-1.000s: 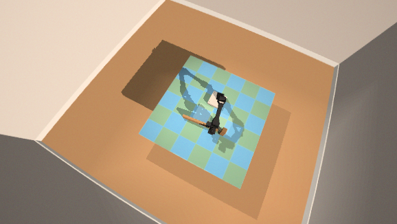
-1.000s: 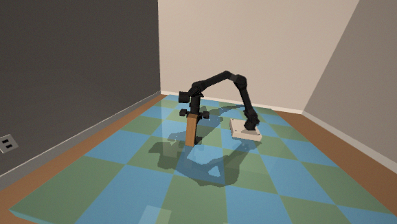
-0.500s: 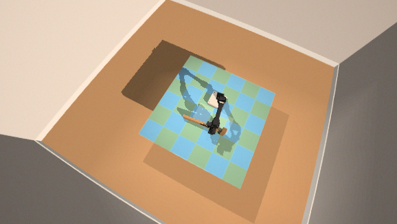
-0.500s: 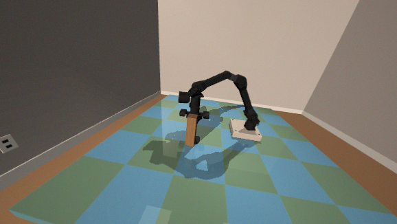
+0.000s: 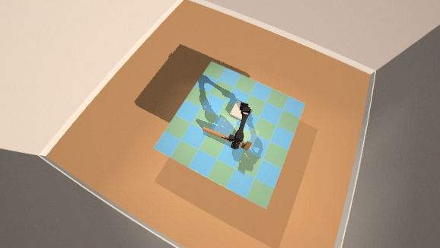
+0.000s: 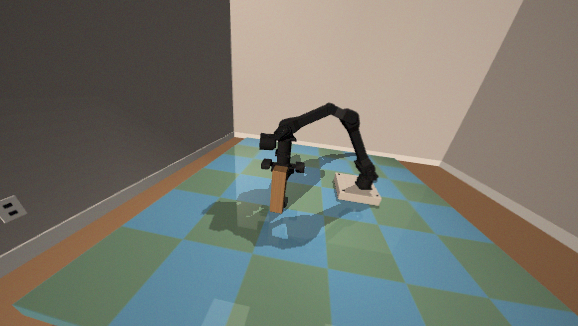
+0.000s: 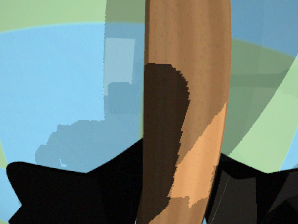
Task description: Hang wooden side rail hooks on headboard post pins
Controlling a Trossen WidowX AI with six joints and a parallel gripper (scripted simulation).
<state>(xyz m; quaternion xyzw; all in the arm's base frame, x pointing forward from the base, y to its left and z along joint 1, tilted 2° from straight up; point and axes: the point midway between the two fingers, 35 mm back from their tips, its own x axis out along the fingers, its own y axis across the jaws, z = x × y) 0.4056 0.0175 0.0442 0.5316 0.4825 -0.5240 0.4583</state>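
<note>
The wooden headboard post is 12 cm to the left of my gripper tip, 4 cm above it and 2 cm ahead of it.
</note>
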